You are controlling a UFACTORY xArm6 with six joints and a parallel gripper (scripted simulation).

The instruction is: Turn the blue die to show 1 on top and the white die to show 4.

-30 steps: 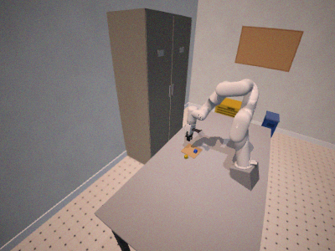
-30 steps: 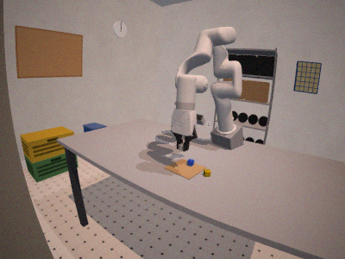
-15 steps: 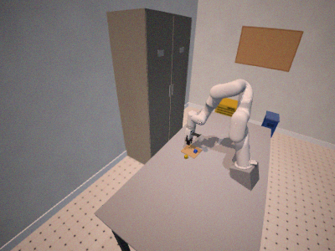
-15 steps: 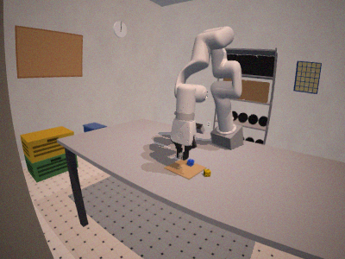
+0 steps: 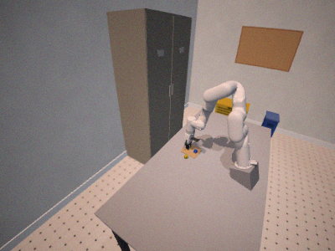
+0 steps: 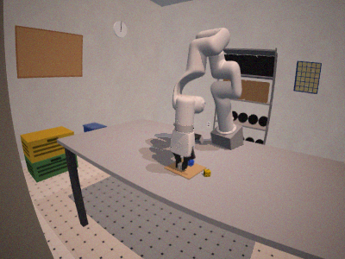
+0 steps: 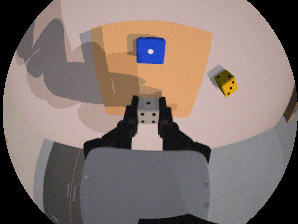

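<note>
Right now my hand is 4 cm past the tan mat and 3 cm above it. The rest, counted from my hand: blue die (7 cm behind, 2 cm below); then yellow die (11 cm to the left, 4 cm behind, 2 cm below); then white die (1 cm below).
</note>
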